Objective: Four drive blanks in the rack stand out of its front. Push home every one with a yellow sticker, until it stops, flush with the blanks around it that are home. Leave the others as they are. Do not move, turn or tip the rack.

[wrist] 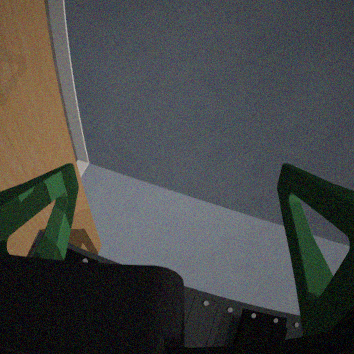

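Note:
My gripper (177, 174) is open, with a green fingertip at the left and another at the right and nothing between them. Part of the rack (199, 320) shows at the bottom, below and between the fingers, as dark grey upright panels with small pale round heads along their upper edge. One panel (262, 327) there is darker, almost black. The gripper's black body hides much of the lower left, and the right finger covers the row's right end. No yellow sticker shows in this view, and I cannot tell which blanks stand out.
A large grey surface (200, 90) fills the upper view, with a paler grey band (200, 225) below it. A light rim (70, 95) runs down its left side. Wood-grained surface (25, 115) lies beyond the rim, with a dark shape behind the left finger.

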